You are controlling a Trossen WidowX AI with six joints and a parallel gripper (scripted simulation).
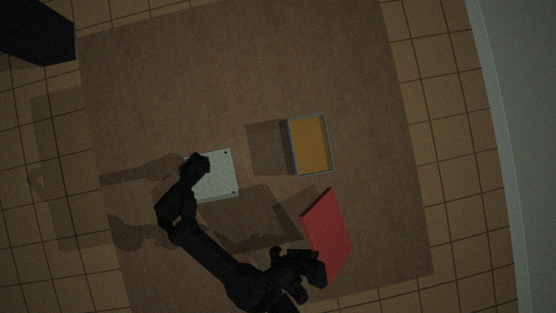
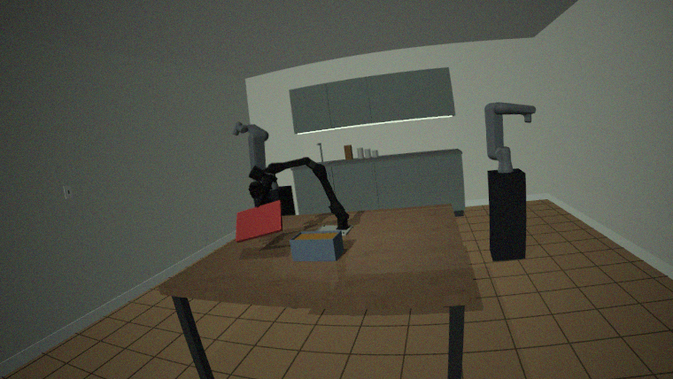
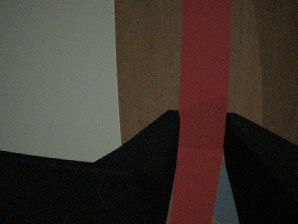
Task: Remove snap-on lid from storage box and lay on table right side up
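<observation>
Right now my gripper tip is 6 cm short of the red lid, 2 cm to the right of it and 5 cm above it. From my gripper tip the other things lie so: storage box (5 cm ahead, 31 cm to the left, 18 cm below).
</observation>
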